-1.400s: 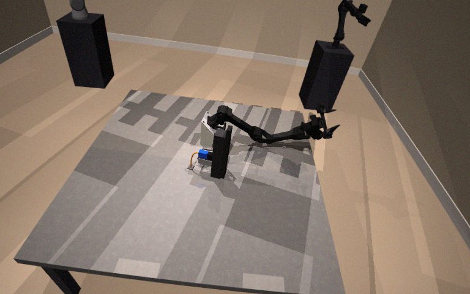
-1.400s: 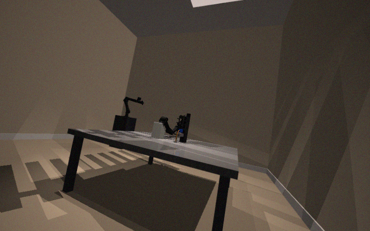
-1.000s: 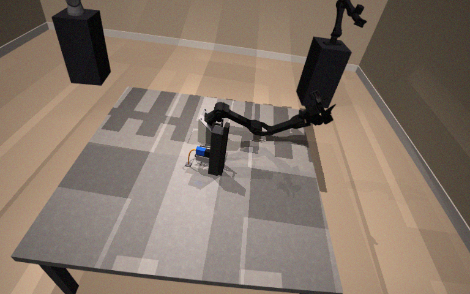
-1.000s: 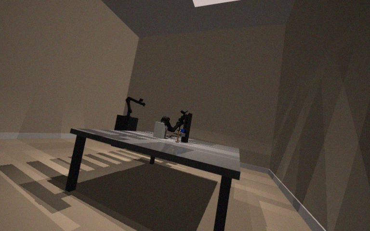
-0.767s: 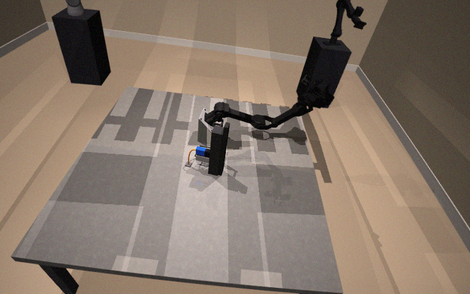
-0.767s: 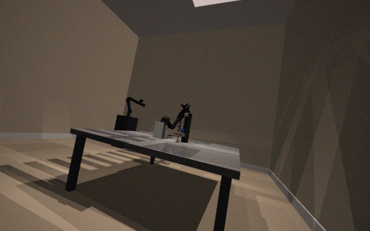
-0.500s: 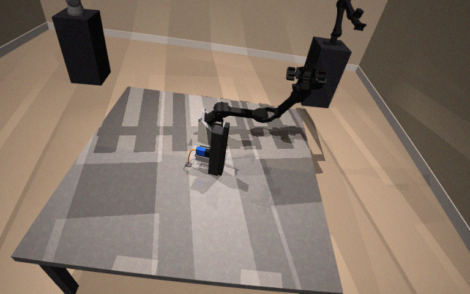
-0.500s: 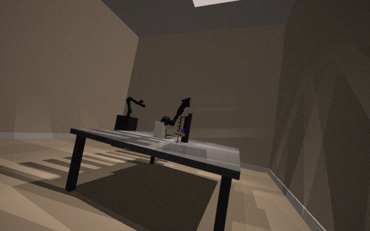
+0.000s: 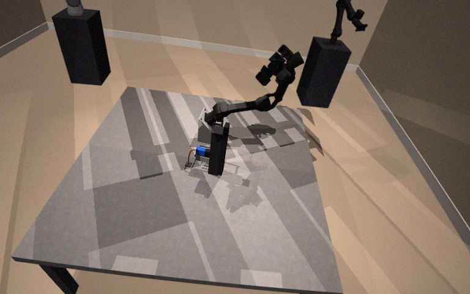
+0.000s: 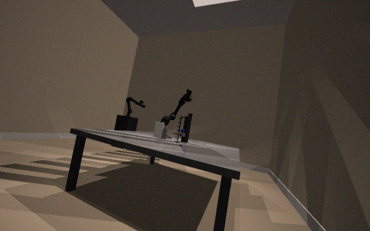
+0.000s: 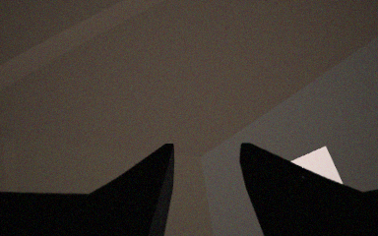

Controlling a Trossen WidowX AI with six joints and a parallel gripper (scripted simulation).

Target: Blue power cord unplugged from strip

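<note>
The blue plug is 40 mm ahead of my gripper tip, 230 mm to the right of it and 480 mm below it. From my gripper tip the other things lie so: black power strip 60 mm ahead, 160 mm to the right, 470 mm below.
</note>
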